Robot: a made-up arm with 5 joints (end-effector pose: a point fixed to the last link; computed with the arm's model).
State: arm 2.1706 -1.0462 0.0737 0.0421 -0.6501
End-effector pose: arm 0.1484 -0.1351 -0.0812 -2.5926 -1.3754 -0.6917
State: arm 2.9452 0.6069 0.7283 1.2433 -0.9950
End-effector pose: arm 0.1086 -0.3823 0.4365 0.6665 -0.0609 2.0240
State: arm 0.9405 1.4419 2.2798 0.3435 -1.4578
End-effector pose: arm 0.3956 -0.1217 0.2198 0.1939 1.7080 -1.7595
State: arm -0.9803 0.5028 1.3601 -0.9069 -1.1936
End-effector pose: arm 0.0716 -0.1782 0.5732 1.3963 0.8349 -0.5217
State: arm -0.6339 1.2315 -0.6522 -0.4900 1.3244
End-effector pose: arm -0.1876 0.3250 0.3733 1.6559 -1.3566 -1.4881
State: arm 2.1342 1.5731 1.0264 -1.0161 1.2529
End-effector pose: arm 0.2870 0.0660 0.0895 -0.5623 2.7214 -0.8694
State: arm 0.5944 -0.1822 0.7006 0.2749 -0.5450
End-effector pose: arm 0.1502 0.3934 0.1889 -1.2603 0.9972 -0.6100
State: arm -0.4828 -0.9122 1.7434 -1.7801 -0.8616
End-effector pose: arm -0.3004 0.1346 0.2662 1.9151 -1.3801 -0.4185
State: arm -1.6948 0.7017 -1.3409 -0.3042 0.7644
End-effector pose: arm -0.1913 0.3134 0.3876 -1.8177 1.0914 0.9432
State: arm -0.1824 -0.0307 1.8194 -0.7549 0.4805
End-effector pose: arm -0.0947 -0.1497 0.5809 0.2650 0.3110 0.8799
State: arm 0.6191 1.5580 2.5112 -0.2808 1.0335
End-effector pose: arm 0.2137 -0.2926 0.3861 1.0959 1.4071 0.7590
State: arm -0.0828 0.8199 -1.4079 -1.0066 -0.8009
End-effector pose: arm -0.3286 -0.0078 0.1535 -1.9911 -0.0043 0.7706
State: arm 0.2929 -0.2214 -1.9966 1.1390 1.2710
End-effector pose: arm 0.3476 -0.2748 0.4445 0.6842 1.6189 -2.4409
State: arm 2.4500 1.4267 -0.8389 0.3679 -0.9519
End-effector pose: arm -0.3530 -0.1870 0.3966 0.9113 -0.5039 0.5785
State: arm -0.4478 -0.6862 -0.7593 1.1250 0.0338
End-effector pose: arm 0.4498 -0.0125 0.1894 -0.3443 2.2668 -1.2131
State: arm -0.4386 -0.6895 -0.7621 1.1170 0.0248
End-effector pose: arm 0.4498 -0.0122 0.1909 -0.3571 2.2470 -1.2355
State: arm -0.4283 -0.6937 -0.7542 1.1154 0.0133
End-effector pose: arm 0.4500 -0.0104 0.1932 -0.3672 2.2289 -1.2487
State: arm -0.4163 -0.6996 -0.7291 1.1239 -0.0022
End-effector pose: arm 0.4508 -0.0062 0.1969 -0.3728 2.2136 -1.2470
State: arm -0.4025 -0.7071 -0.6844 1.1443 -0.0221
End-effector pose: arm 0.4519 0.0010 0.2018 -0.3738 2.2023 -1.2283
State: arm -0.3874 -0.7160 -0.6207 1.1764 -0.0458
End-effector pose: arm 0.4531 0.0113 0.2078 -0.3713 2.1957 -1.1919
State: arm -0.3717 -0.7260 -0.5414 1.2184 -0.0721
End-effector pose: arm 0.4541 0.0243 0.2146 -0.3671 2.1940 -1.1399
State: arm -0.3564 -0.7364 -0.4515 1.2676 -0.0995
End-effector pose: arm 0.4545 0.0397 0.2214 -0.3636 2.1968 -1.0756
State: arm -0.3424 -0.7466 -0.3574 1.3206 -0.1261
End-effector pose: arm 0.4540 0.0564 0.2280 -0.3622 2.2035 -1.0036
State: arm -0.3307 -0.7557 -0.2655 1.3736 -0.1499
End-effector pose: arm 0.4526 0.0735 0.2338 -0.3636 2.2135 -0.9286
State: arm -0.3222 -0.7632 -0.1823 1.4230 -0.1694
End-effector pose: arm 0.4503 0.0895 0.2385 -0.3669 2.2258 -0.8561
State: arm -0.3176 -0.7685 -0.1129 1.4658 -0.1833
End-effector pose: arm 0.4478 0.1032 0.2420 -0.3704 2.2400 -0.7901
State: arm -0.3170 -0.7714 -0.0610 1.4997 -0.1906
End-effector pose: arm 0.4455 0.1135 0.2443 -0.3720 2.2555 -0.7340
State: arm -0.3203 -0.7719 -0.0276 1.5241 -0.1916
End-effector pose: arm 0.4439 0.1200 0.2451 -0.3701 2.2722 -0.6895
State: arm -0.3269 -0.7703 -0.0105 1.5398 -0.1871
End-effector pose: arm 0.4431 0.1229 0.2448 -0.3645 2.2897 -0.6553
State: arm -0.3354 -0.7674 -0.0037 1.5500 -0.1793
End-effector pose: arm 0.4429 0.1237 0.2438 -0.3564 2.3075 -0.6280
